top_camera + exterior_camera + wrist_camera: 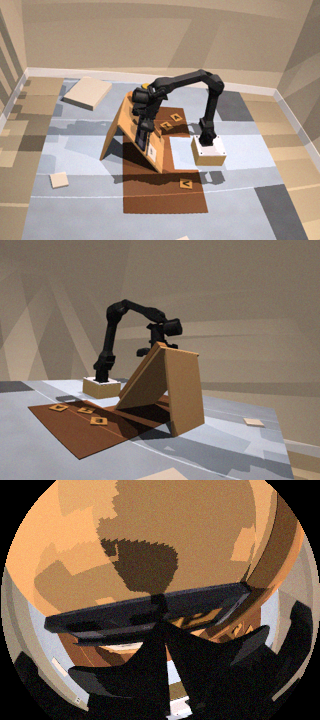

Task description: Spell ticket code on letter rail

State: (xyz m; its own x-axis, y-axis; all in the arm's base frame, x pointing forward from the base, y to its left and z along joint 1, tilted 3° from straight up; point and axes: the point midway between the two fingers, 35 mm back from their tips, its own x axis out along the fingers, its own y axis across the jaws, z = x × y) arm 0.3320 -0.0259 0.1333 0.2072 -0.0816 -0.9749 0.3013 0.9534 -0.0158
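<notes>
The orange letter tile is 23 cm to the left of my gripper tip, 19 cm behind it and 16 cm below it. From my gripper tip the other things lie so: brown mat 17 cm below, 14 cm behind; white ticket 8 cm to the left, 8 cm below, 4 cm behind; pale square 41 cm ahead, 16 cm below, 15 cm to the left.
</notes>
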